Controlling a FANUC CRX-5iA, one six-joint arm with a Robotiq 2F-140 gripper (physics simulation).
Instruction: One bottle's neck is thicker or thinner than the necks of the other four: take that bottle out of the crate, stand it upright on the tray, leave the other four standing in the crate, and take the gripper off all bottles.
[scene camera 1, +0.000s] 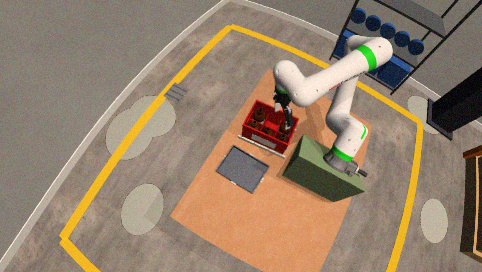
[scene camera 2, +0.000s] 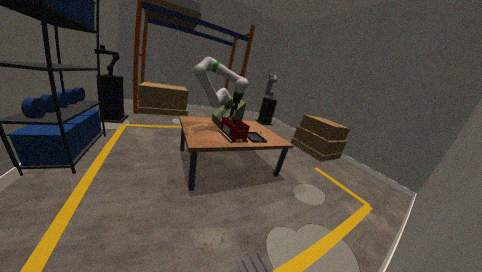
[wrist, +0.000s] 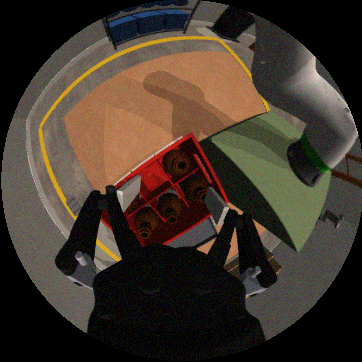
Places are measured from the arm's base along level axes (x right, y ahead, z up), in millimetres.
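Where they show: gripper, between the fingertips: (scene camera 1: 282, 119) (scene camera 2: 231, 117) (wrist: 173, 188); arm's base, origin of its link: (scene camera 1: 335, 164) (scene camera 2: 230, 105) (wrist: 303, 163).
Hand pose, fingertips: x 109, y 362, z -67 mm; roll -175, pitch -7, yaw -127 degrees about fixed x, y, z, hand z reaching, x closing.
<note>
Things, the pixels of their top centre, and the offset from my fingertips. "pt": a spot on its surface instead. Level surfaces: height alone.
- red crate, centre of its top: (wrist: 160, 207) (scene camera 1: 271, 121) (scene camera 2: 235, 121) dx -31, dy +45, dz -22 mm
- bottle, centre of its top: (scene camera 1: 260, 109) dx +6, dy +138, dz -34 mm
- grey tray, a spot on its surface: (wrist: 192, 236) (scene camera 1: 242, 173) (scene camera 2: 255, 137) pt dx -331, dy +45, dz -192 mm
- wooden table, height of its surface: dz -198 mm
- thin pale strip, a spot on its surface: (scene camera 1: 270, 150) pt dx -126, dy -24, dz -170 mm
The red crate (scene camera 1: 282, 147) (scene camera 2: 241, 134) (wrist: 211, 170) stands on the table. Brown bottles stand upright in it: one (wrist: 177, 162) in a corner cell, one (wrist: 196, 189) near the right fingertip, and two more (wrist: 170, 206) (wrist: 146, 222) along the tray side. Another bottle (scene camera 1: 259, 115) shows at the crate's left end in scene camera 1; the left finger hides that corner in the wrist view. One cell is empty. I cannot tell which neck differs. My gripper (scene camera 1: 283, 115) (wrist: 173, 188) is open above the crate, holding no bottle. The grey tray (scene camera 1: 242, 169) (scene camera 2: 257, 137) (wrist: 192, 236) is empty beside the crate.
A large green block (scene camera 1: 320, 172) (wrist: 280, 175) stands on the wooden table (scene camera 1: 250, 225) (scene camera 2: 272, 142), close to the crate's end and under the arm's base. A thin pale strip (scene camera 1: 270, 150) lies between the crate and the tray.
</note>
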